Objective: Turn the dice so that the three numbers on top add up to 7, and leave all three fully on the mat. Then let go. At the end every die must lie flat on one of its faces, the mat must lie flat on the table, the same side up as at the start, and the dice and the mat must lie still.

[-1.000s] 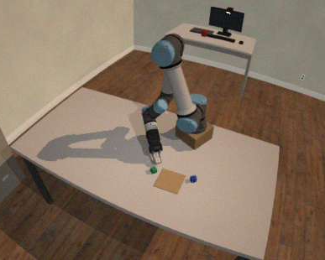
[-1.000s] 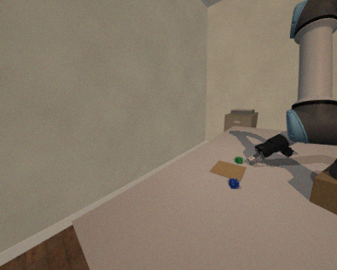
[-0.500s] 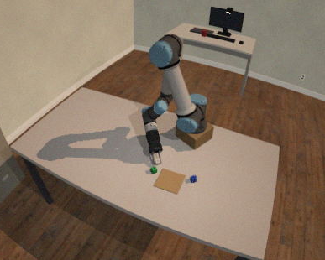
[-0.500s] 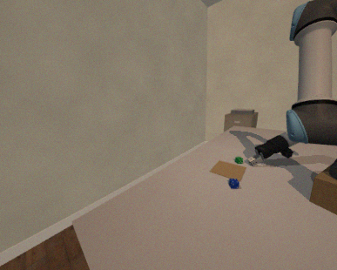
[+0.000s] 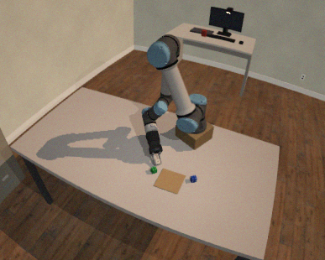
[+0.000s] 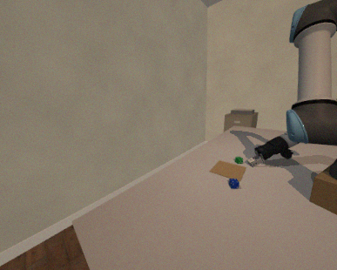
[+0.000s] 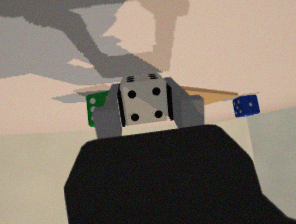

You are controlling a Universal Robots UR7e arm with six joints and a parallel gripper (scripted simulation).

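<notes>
Now: hand right at the white die. From my hand the other things lie so: blue die (5 cm ahead, 23 cm to the left, 1 cm below); then green die (7 cm ahead, 1 cm below); then tan mat (10 cm ahead, 11 cm to the left, 2 cm below).
</notes>
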